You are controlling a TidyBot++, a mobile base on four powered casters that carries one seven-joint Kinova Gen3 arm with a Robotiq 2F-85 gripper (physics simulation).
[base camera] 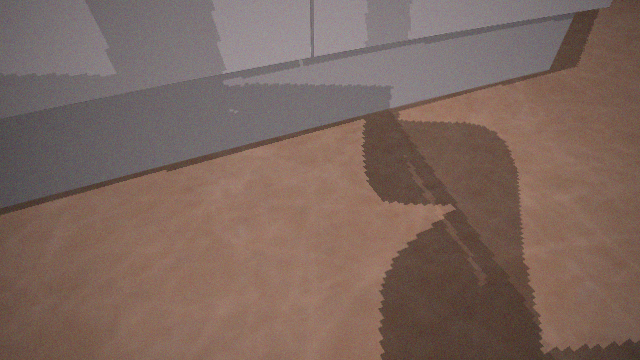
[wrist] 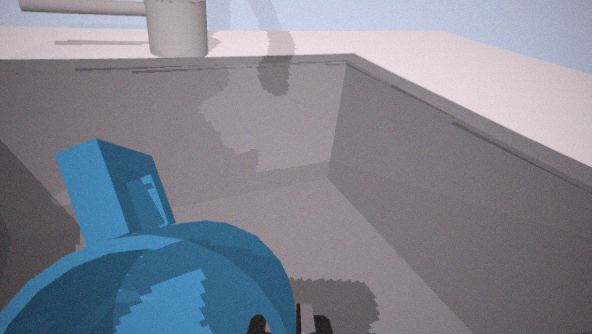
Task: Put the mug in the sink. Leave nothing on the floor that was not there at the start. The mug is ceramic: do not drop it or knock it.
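Places are measured from the arm's base along level axes (x ahead, y left, z up), in centimetres.
Pixels of known places: gripper, fingertip midpoint: (wrist: pixel 289 326).
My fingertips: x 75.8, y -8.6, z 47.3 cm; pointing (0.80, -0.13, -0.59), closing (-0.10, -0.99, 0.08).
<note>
Ahead of a thing's pixels: the offset from my fingertips to its top centre. "*": to the spot under its first point. Level surfaces: height alone.
The blue mug {dx +0.0, dy +5.1, dz +8.2 cm} (wrist: pixel 240 250) fills the lower left of the wrist view, with its open top showing and its squared handle standing up at the upper left. My gripper (wrist: pixel 291 322) is shut on the mug's wall at the bottom edge of the wrist view; most of the fingers are out of view. The mug is seen against the inside of the grey sink (wrist: pixel 425 180), whose far wall, right wall and floor show beyond it. The mug's underside is hidden, so its height over the sink floor cannot be told. The mug and gripper do not show in the base camera view.
The pale counter {dz +4.1 cm} (wrist: pixel 500 90) borders the sink at the back and right. A grey faucet base (wrist: pixel 177 30) with a side lever stands behind the back rim. In the base camera view, a white cabinet front {* dx -24.7, dy +12.7, dz -67.3 cm} (base camera: pixel 260 30) rises over the brown floor {dz -86.9 cm} (base camera: pixel 225 260), with dark shadows across it.
</note>
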